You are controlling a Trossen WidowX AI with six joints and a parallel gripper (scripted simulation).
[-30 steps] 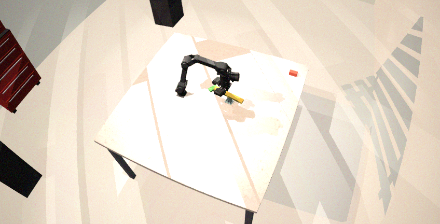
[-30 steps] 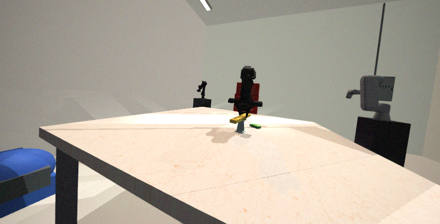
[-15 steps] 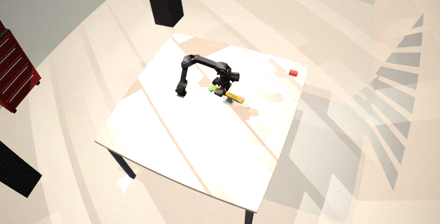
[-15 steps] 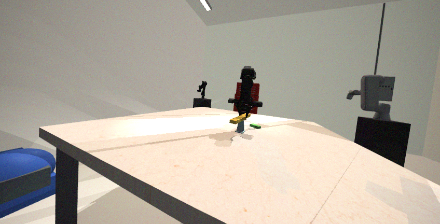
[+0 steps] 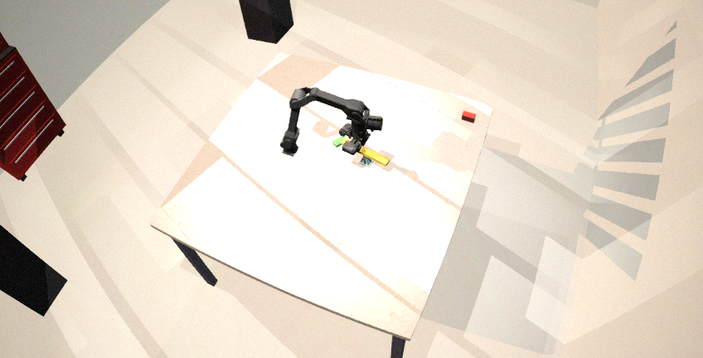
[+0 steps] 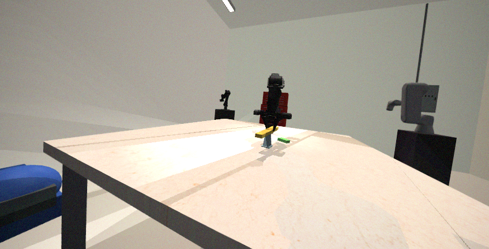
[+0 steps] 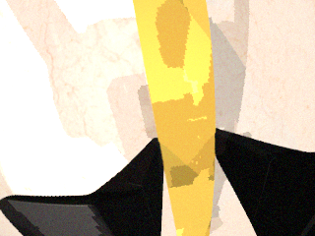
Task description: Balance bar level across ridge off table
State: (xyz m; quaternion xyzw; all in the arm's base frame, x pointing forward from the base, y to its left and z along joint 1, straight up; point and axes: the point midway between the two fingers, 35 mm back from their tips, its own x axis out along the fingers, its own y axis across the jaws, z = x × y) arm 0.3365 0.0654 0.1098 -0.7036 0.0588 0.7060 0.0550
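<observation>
My gripper tip is 3 cm short of the yellow bar. Round my gripper tip: red block: 40 cm ahead, 43 cm to the left, 6 cm below; then green block: 13 cm behind, 6 cm to the left, 7 cm below.
</observation>
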